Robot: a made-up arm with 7 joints.
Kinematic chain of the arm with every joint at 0, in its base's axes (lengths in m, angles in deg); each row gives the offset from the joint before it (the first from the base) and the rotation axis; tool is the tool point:
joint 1: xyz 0 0.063 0 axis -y
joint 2: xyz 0 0.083 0 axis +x
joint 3: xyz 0 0 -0.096 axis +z
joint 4: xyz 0 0 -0.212 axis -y
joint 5: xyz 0 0 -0.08 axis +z
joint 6: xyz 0 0 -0.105 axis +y
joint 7: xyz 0 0 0 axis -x
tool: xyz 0 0 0
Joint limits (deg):
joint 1: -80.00..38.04
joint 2: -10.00..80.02
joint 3: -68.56..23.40
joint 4: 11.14..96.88
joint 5: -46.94..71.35
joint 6: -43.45..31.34
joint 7: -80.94..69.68
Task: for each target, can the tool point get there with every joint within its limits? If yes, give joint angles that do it. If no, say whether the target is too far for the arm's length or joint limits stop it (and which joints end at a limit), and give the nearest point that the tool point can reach.
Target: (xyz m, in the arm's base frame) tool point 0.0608 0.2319 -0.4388
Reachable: yes | joints -10.54 11.74 -0.58 49.18 -29.20 -5.78 12.82
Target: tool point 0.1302 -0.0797 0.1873
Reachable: no: joint limits stop it (at a limit: joint 1, joint 2, joint 4) | nearest point 0.2577 -0.0360 -0.1262 | short by 0.341 m
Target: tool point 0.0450 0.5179 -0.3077
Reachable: yes | joints -4.39 50.75 0.33 21.70 50.42 20.72 -63.20
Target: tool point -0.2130 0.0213 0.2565
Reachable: no: joint limits stop it (at a limit: joint 1, joint 3, joint 4) | nearest point -0.2501 -0.0546 -0.1123 | short by 0.378 m
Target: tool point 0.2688 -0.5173 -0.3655
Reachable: no: too far | nearest point 0.2100 -0.0757 -0.2855 | short by 0.453 m
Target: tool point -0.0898 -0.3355 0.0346
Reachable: no: joint limits stop it (at a limit: joint 1, joint 2, joint 3, joint 4) | nearest point -0.2363 -0.0720 -0.1098 | short by 0.334 m
